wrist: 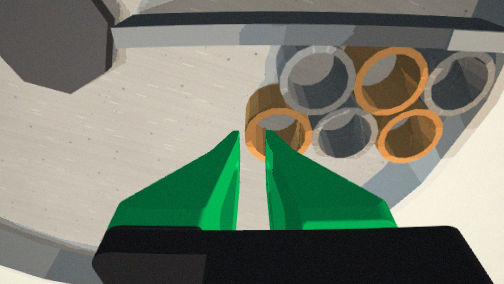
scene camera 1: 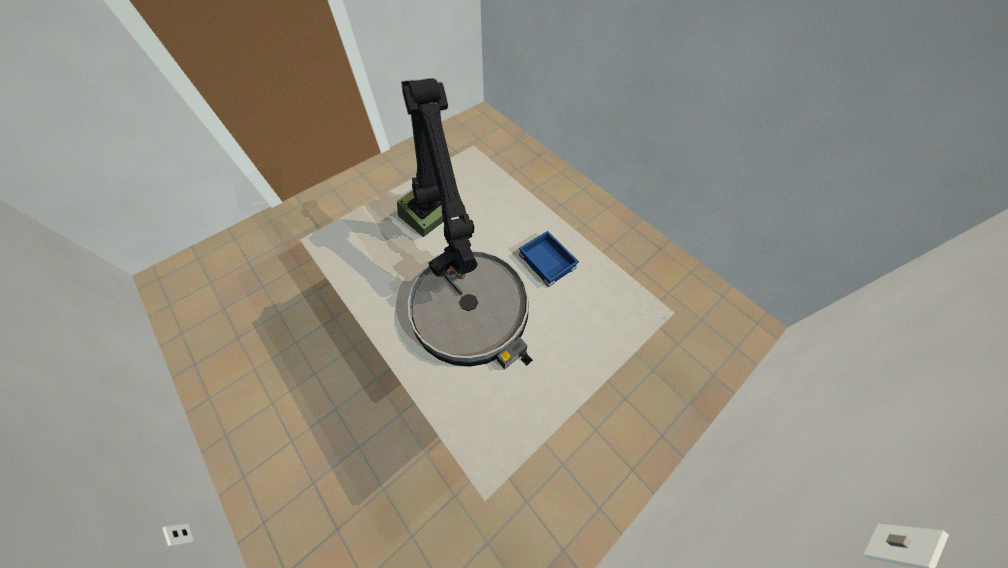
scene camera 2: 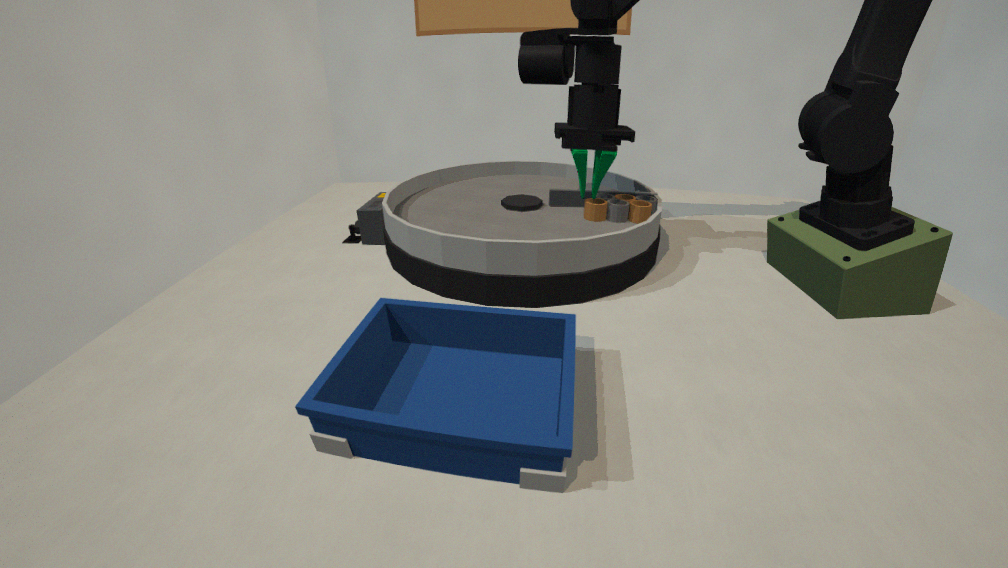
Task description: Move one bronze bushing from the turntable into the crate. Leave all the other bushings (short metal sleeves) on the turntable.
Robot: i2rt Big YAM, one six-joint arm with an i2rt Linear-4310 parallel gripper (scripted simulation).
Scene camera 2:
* my gripper: 587, 197
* grey turntable: 490, 207
